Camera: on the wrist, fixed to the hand. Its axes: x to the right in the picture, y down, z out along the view.
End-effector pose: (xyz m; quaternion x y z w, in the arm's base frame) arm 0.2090 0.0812 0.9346 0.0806 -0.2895 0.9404 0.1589
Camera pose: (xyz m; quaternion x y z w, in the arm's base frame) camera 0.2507 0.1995 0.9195 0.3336 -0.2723 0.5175 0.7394
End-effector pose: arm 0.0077 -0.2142 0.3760 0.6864 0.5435 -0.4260 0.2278
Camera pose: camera -0.0600 -0.1311 0.4429 0.0447 0.8830 -0.4673 0.0011
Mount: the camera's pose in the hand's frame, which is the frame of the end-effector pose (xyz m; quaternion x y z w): -0.0129 -0.0991 -0.0773 -0.1128 -0.1012 -0.6878 0.7099
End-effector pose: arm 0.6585 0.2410 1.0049 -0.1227 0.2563 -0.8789 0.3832
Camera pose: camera 0.5749 0.3350 0.9938 0.3955 -0.1579 0.8461 0.3204
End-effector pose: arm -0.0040 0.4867 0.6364 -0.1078 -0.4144 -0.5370 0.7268
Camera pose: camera -0.0536 0.4095 0.5496 0.0722 -0.3813 -0.9170 0.0925
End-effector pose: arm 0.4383 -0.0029 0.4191 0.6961 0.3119 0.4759 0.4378
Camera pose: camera 0.3597 0.0521 0.3369 0.2784 0.6022 0.0015 0.7482
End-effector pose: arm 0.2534 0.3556 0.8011 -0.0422 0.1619 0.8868 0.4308
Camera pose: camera 0.3335 0.3780 0.7060 -0.1002 -0.0577 0.3558 0.9274
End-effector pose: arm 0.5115 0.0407 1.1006 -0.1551 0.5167 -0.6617 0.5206
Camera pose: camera 0.4069 0.0845 1.1564 0.5912 -0.2821 0.7539 0.0508
